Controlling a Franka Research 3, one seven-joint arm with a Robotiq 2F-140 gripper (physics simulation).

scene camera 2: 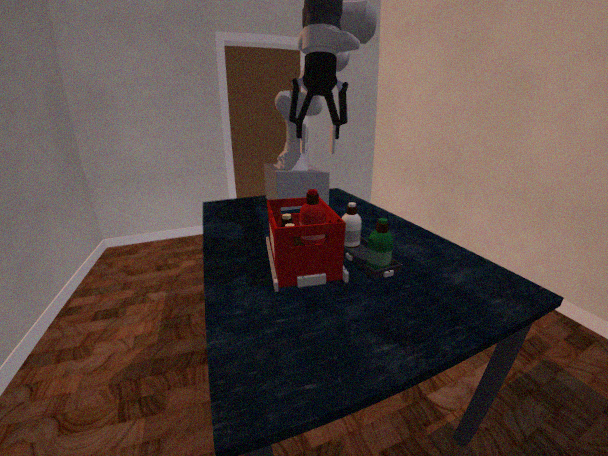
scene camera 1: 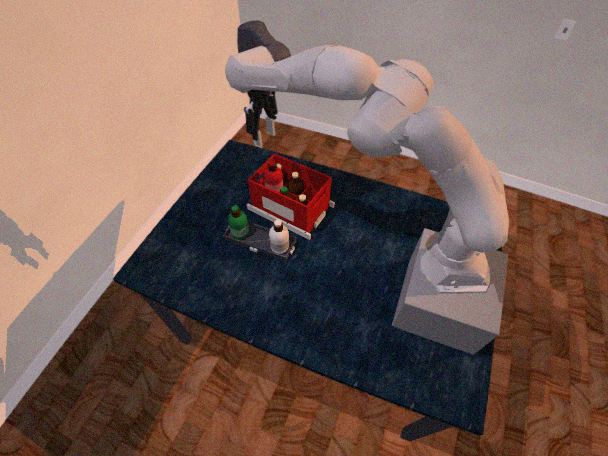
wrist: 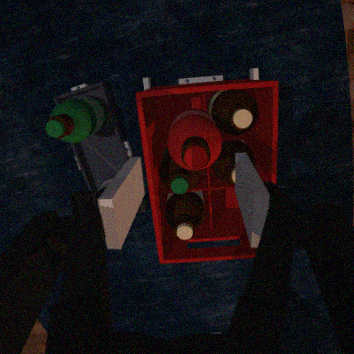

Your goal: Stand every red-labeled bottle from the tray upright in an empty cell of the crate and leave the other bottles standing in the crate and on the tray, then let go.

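Observation:
A red bottle [scene camera 1: 273,179] [scene camera 2: 313,214] [wrist: 192,132] stands upright in the red crate [scene camera 1: 300,220] [scene camera 2: 310,260] [wrist: 207,87], its top above the rim. Several dark bottles stand around it, with cream caps and one green cap [scene camera 1: 284,190] [wrist: 179,185]. On the dark tray [scene camera 1: 257,240] [wrist: 102,155], a green bottle [scene camera 1: 238,225] [scene camera 2: 380,247] [wrist: 75,120] and a white bottle [scene camera 1: 279,239] [scene camera 2: 352,227] stand upright; the white one is hidden in the wrist view. No red bottle shows on the tray. My gripper [scene camera 1: 264,137] [scene camera 2: 318,150] [wrist: 187,173] is open and empty, well above the crate, touching no bottle.
White strips [scene camera 1: 277,220] [scene camera 2: 311,280] [wrist: 200,80] lie along the crate's base. The tray is close beside the crate's long side. Both stand on a dark blue table [scene camera 1: 310,300] [scene camera 2: 360,340]. The wall is beyond the table's far edge, and the arm's base is at the opposite end.

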